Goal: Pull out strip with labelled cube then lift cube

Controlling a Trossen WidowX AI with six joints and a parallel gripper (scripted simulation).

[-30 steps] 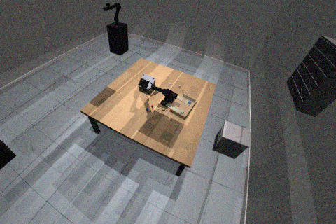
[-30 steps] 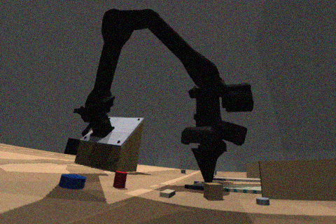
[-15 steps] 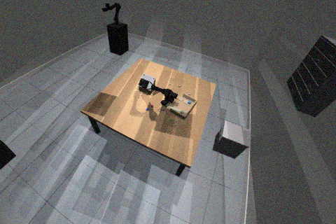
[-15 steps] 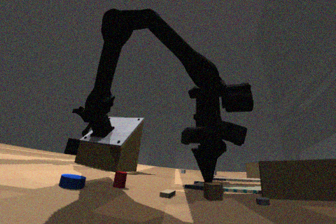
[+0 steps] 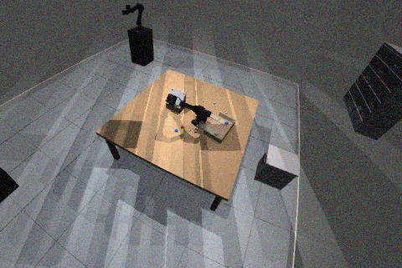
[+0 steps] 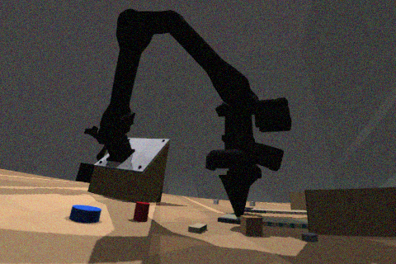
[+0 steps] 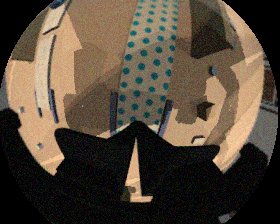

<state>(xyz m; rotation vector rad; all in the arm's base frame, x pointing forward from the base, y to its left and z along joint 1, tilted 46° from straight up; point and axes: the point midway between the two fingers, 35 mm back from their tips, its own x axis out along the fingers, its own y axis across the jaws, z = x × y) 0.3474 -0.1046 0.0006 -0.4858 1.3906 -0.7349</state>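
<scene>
Right now my gripper tip is 10 cm short of the thin strip and 2 cm to the left of it. Round my gripper tip: red cylinder 12 cm to the right, 12 cm behind, 1 cm above; then grey disc 11 cm to the right, 8 cm ahead; then brown block 10 cm to the right, 2 cm ahead.
</scene>
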